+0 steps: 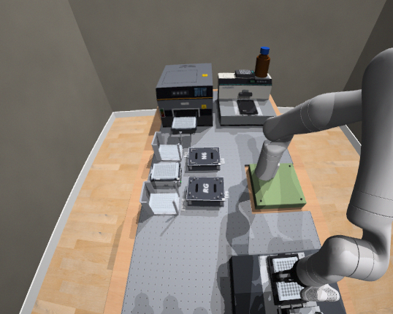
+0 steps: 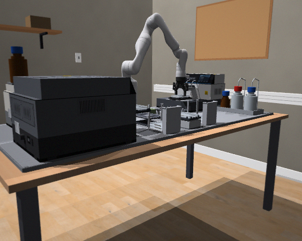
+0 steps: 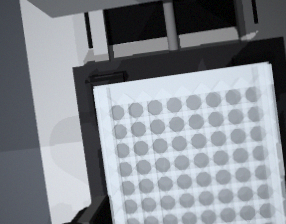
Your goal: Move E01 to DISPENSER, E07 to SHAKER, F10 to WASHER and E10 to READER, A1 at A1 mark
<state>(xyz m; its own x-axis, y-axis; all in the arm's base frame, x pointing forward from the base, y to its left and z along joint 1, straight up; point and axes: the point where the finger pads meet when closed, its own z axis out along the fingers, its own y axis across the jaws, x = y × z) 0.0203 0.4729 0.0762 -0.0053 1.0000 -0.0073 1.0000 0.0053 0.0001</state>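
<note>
Right now my hand is 2 cm above the washer nest. From my hand the other things lie so: DONE label (37 cm ahead, 32 cm to the right, 10 cm below); then nest RG (27 cm ahead, 37 cm to the right, 5 cm below); then A1 corner mark (19 cm ahead, 32 cm to the right, 5 cm below).
</note>
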